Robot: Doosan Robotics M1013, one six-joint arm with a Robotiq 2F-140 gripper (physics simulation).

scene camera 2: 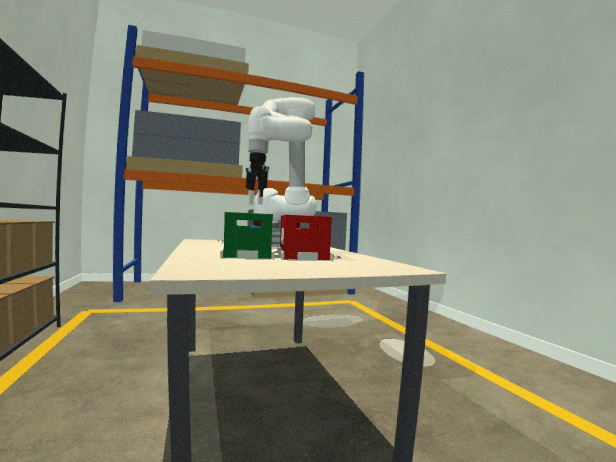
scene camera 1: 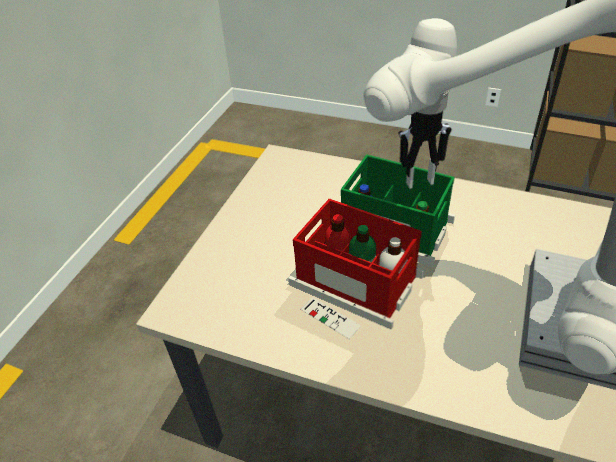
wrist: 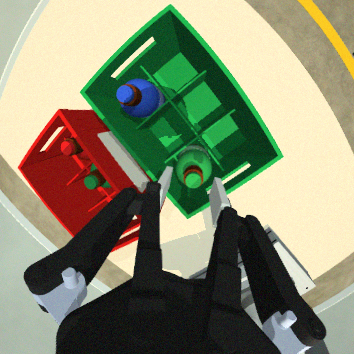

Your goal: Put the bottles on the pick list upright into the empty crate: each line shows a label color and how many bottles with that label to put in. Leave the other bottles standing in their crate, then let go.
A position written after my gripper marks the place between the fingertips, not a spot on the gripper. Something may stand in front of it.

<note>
In view: my gripper [scene camera 1: 419, 183].
My gripper shows as well in scene camera 2 [scene camera 2: 255, 204] and in the wrist view [wrist: 191, 181].
</note>
